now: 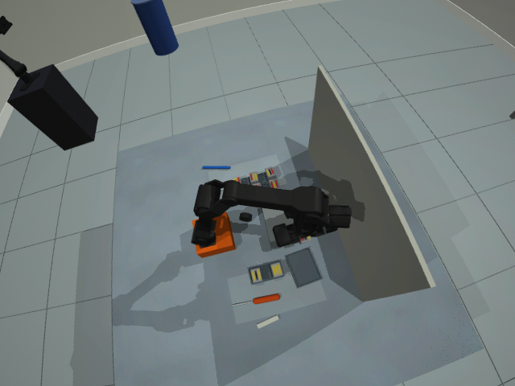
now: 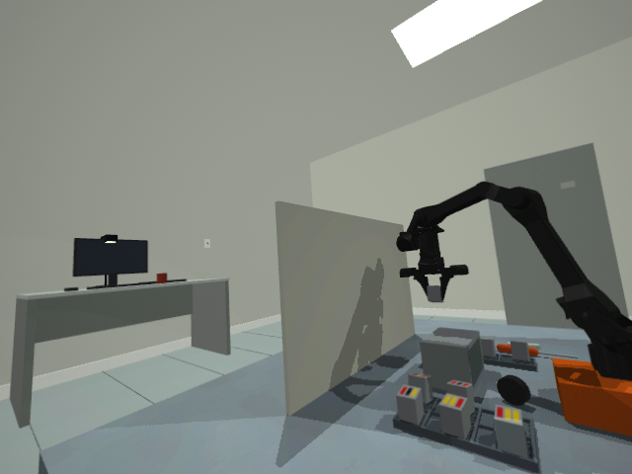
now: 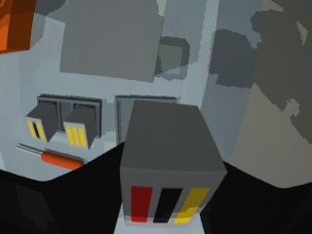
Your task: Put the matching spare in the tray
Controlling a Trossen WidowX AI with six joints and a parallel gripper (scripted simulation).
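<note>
Right now my gripper tip is 1 cm past the tray, 7 cm to the left of it and 17 cm above it. Round my gripper tip: grey mounted unit: 5 cm behind, 12 cm to the left, 12 cm below; grey spare: 3 cm above; tall grey panel: 18 cm ahead, 10 cm to the left, 5 cm above.
</note>
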